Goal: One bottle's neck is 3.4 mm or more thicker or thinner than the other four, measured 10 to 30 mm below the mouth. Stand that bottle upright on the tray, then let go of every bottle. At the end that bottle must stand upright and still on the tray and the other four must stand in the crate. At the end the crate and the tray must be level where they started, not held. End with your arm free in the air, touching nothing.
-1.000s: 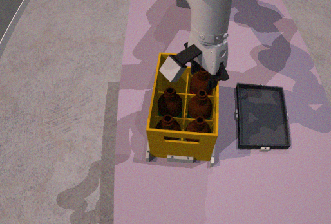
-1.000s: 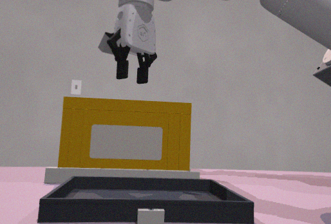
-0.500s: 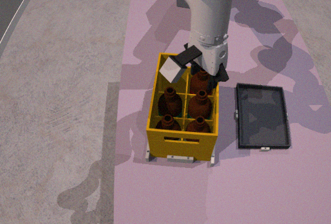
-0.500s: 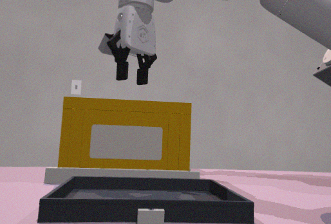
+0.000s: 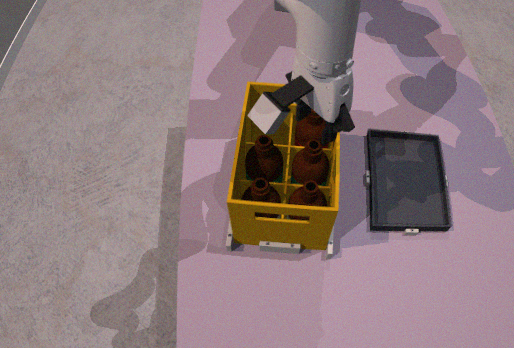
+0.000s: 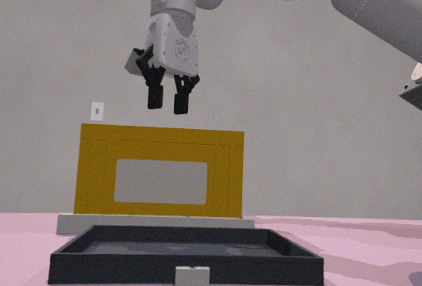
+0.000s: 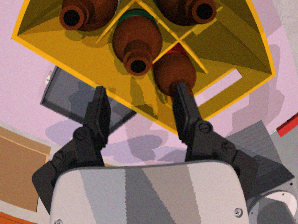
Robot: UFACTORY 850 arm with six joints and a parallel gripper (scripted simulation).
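The yellow crate lies 40 mm to the right of my hand and 140 mm below it. Also, from my hand: tray 240 mm to the left, 220 mm below; then bottle 90 mm behind, 20 mm to the left, 140 mm below.
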